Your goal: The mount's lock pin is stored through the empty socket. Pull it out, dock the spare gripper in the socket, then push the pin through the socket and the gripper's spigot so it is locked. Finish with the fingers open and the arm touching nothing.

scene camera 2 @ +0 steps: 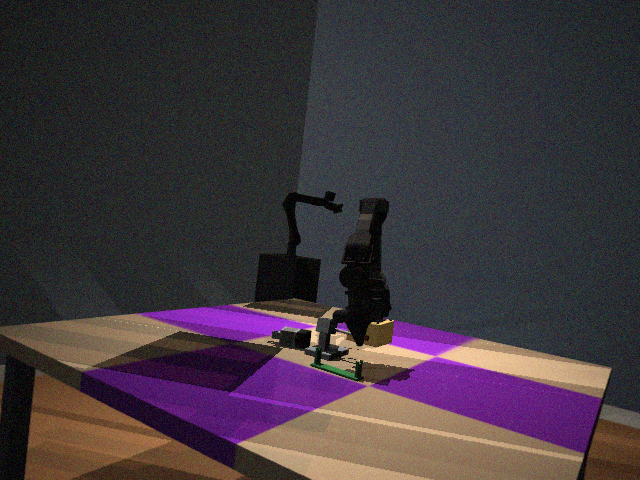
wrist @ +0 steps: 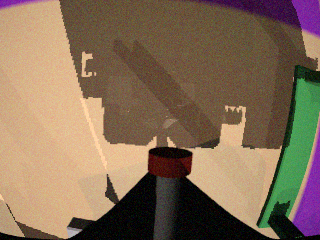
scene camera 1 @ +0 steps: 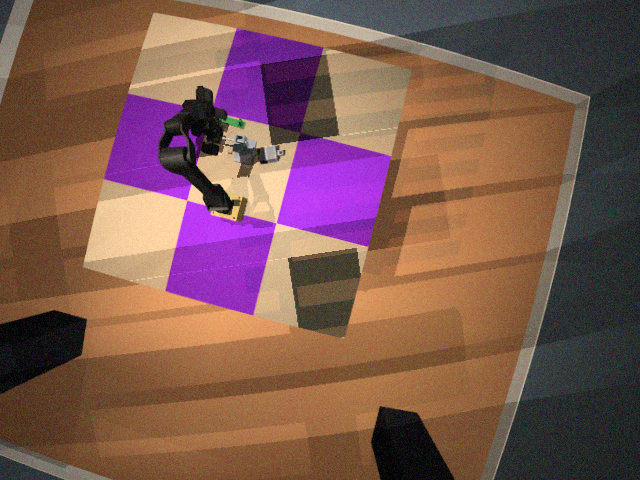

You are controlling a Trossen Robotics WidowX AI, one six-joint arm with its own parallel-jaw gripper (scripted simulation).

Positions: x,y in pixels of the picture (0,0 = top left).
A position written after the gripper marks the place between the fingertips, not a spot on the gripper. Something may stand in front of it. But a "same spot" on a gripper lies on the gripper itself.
gripper: scene camera 2; wrist; scene camera 1 220,140
same spot on gripper: [wrist: 138,207] = [scene camera 2: 365,332]
